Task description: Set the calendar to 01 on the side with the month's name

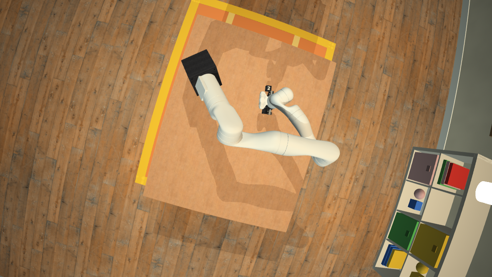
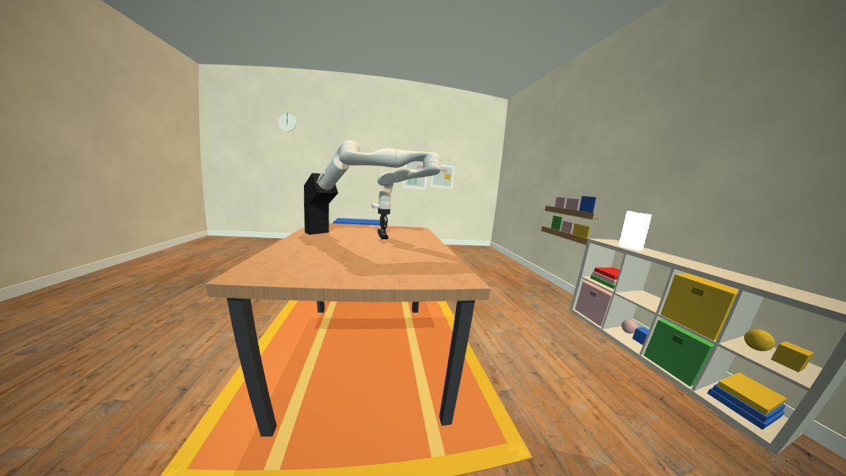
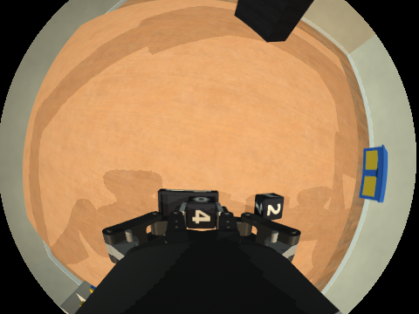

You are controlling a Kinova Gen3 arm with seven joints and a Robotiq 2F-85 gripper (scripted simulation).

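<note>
The black calendar tray lies 20 mm to the right of my hand and 30 mm below it. Also, from my hand: black digit cube 20 mm ahead, 90 mm to the left, 20 mm below.
</note>
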